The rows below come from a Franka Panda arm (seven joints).
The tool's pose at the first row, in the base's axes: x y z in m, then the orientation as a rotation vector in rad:
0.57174 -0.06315 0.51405 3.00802 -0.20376 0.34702
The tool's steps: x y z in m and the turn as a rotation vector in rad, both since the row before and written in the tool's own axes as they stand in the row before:
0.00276 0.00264 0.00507 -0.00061 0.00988 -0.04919
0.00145 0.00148 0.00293 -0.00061 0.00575 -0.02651
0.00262 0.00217 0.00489 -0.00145 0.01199 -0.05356
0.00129 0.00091 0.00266 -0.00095 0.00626 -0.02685
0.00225 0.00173 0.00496 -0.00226 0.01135 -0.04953
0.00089 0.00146 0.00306 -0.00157 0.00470 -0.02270
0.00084 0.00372 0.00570 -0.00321 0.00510 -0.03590
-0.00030 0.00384 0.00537 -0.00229 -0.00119 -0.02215
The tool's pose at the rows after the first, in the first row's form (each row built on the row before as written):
0.57513 -0.06670 0.51002 3.00409 -0.12876 0.35698
0.57706 -0.06863 0.50769 3.00085 -0.08844 0.36283
0.58059 -0.07150 0.50384 2.99242 -0.00723 0.37493
0.58247 -0.07272 0.50171 2.98713 0.03332 0.38122
0.58590 -0.07497 0.49774 2.97552 0.10769 0.39225
0.58764 -0.07672 0.49525 2.96917 0.14145 0.39642
0.59025 -0.08102 0.49059 2.95804 0.19419 0.39939
0.59184 -0.08553 0.48603 2.95106 0.22599 0.39471

